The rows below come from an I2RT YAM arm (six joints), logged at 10 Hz.
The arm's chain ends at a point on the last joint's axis. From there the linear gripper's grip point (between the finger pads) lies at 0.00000 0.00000 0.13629 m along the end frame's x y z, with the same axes.
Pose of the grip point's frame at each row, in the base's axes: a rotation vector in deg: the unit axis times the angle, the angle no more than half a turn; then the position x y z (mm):
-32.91, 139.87, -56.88, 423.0, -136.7, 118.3
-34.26, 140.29, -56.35, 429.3, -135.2, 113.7
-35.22, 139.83, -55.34, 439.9, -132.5, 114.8
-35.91, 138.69, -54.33, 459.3, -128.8, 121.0
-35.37, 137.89, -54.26, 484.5, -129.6, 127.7
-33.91, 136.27, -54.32, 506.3, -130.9, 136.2
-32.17, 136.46, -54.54, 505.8, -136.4, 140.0
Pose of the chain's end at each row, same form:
-32.91, 139.87, -56.88, 349.6, -62.8, 206.2
-34.26, 140.29, -56.35, 356.3, -62.4, 202.9
-35.22, 139.83, -55.34, 365.5, -61.8, 204.5
-35.91, 138.69, -54.33, 382.3, -60.4, 210.2
-35.37, 137.89, -54.26, 406.0, -61.4, 215.8
-33.91, 136.27, -54.32, 425.0, -62.7, 221.7
-32.17, 136.46, -54.54, 425.0, -67.0, 225.0

